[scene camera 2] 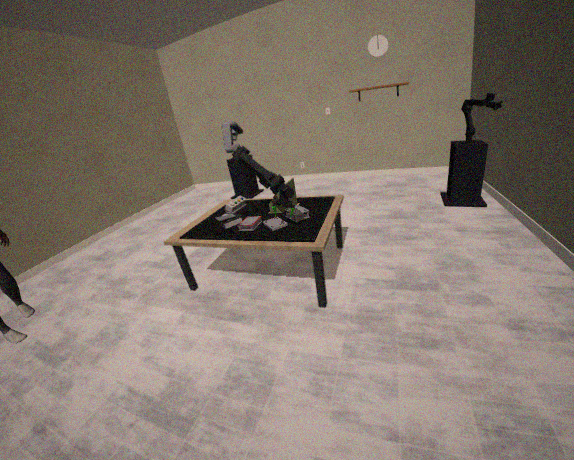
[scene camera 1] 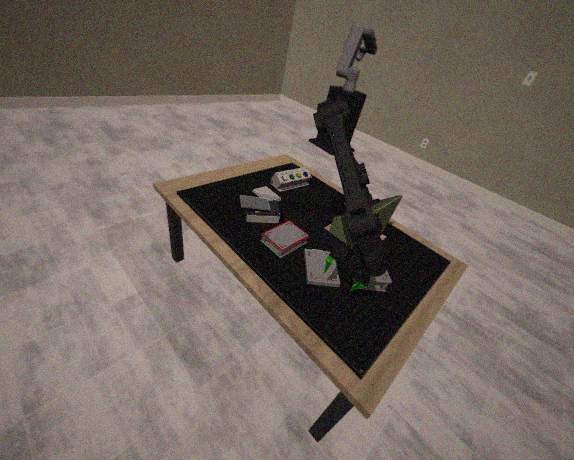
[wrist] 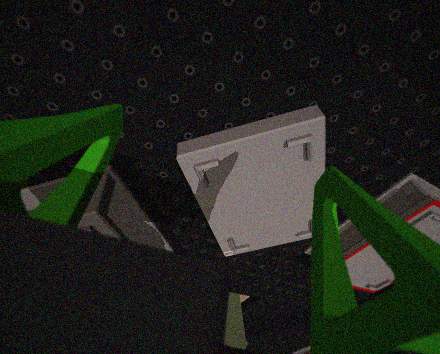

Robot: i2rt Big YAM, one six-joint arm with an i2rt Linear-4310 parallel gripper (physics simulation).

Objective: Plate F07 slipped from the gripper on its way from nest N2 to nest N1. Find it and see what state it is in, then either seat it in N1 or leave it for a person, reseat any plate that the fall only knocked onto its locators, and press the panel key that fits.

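Frame: origin at the arm's base, x down, y back, z left, level; centimetres.
Seen in the pictures: gripper, between the fingertips: (scene camera 2: 283, 217) (scene camera 1: 337, 281) (wrist: 226, 147); arm's base, origin of its link: (scene camera 2: 279, 192).
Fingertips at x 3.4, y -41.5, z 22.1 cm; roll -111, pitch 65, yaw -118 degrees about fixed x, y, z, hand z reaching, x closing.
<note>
Pixels of each thing's top centre, then the offset from my fingertips to it. "*": a spot on its surface instead.
- flat grey block, centre of its top: (wrist: 265, 207) (scene camera 1: 322, 264) (scene camera 2: 274, 221) dx +6.9, dy +7.2, dz -11.5 cm
- red-edged grey plate, centre of its top: (wrist: 400, 260) (scene camera 1: 286, 233) (scene camera 2: 249, 220) dx +5.0, dy +4.1, dz -30.3 cm
- grey slab, centre of its top: (scene camera 1: 255, 201) (scene camera 2: 224, 216) dx +1.5, dy +1.6, dz -50.5 cm
- light block, a spot on its surface: (scene camera 1: 263, 218) * dx +6.8, dy +2.7, dz -44.3 cm
- pale slab, centre of its top: (scene camera 1: 267, 193) dx +8.2, dy +17.3, dz -61.8 cm
- key panel, centre of its top: (scene camera 1: 293, 170) (scene camera 2: 234, 199) dx +1.2, dy +37.2, dz -66.6 cm
- wooden rim, a spot on its surface: (scene camera 1: 245, 272) * dx +10.8, dy -18.0, dz -24.8 cm
My gripper (scene camera 1: 343, 274) (scene camera 2: 283, 210) (wrist: 226, 147) is open and empty, low over the mat. A flat grey block (scene camera 1: 320, 274) (scene camera 2: 275, 223) (wrist: 265, 190) with L-shaped corner locators lies below, partly between the fingers in the wrist view. A red-edged grey plate (scene camera 1: 285, 234) (scene camera 2: 250, 221) (wrist: 367, 270) tops a block beside it. Another grey piece (scene camera 1: 381, 282) (scene camera 2: 299, 213) (wrist: 125, 215) is partly hidden by the arm. A grey slab (scene camera 1: 256, 202) leans over a light block (scene camera 1: 263, 218); a pale slab (scene camera 1: 266, 193) lies behind. The key panel (scene camera 1: 291, 178) (scene camera 2: 235, 203) stands farther along. Labels are unreadable.
An olive angled screen (scene camera 1: 389, 210) (wrist: 235, 322) stands beside the arm's wrist. A wooden rim (scene camera 1: 245, 272) (scene camera 2: 245, 244) borders the table. A second arm on a black pedestal (scene camera 2: 467, 172) stands at the right. A person's foot (scene camera 2: 26, 309) shows at the left edge.
</note>
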